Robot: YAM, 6 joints.
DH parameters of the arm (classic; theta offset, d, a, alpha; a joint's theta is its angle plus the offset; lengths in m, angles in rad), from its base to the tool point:
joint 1: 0 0.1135 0.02 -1.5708
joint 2: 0 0 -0.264 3.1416
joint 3: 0.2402 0 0.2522 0
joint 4: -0.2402 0 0.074 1.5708
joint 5: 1.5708 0 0 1.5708
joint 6: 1.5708 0.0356 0 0
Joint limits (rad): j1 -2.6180..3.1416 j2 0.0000..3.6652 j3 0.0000..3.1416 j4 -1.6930..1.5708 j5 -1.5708..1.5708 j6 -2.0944..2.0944
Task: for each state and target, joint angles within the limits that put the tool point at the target. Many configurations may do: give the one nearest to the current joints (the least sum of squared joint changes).
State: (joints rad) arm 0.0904 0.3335 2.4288 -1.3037 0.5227 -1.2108
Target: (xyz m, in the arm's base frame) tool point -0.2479 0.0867 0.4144
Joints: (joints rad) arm -0.3947 0.2068 2.0611 -1.5845 0.4441 -1.2108
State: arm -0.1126 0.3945 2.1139 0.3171 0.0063 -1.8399
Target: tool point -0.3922 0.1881 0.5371
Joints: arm -0.4462 0.6205 2.6489 0.3361 -0.0127 -1.8399
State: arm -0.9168 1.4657 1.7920 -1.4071 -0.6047 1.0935
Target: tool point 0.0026 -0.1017 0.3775
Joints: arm -1.6586 0.9634 1.3639 -1.6930 -0.3293 1.0935
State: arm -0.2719 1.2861 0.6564 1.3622 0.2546 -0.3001
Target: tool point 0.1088 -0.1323 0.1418
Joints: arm -0.7752 1.1438 0.0000 1.0106 0.5416 -0.3001
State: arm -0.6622 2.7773 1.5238 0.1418 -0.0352 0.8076
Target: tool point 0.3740 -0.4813 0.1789
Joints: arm -0.9112 2.6507 2.2229 0.3175 -0.0171 0.8076
